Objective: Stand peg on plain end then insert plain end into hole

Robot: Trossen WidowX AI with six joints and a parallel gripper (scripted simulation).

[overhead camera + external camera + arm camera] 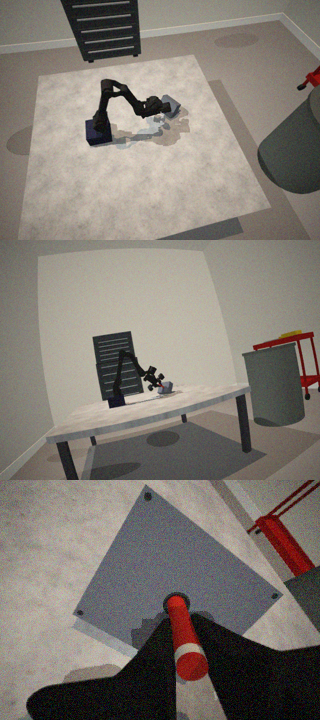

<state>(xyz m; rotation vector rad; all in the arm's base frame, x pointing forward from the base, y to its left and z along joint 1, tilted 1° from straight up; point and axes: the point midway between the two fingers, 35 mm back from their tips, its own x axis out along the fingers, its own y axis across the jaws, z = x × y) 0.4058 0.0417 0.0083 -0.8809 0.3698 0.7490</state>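
The grey sloped panel is 40 mm ahead of my gripper tip, 20 mm to the left of it and 30 mm below it. From my gripper tip the other things lie so: red peg 10 mm behind, 10 mm to the right, 10 mm above.
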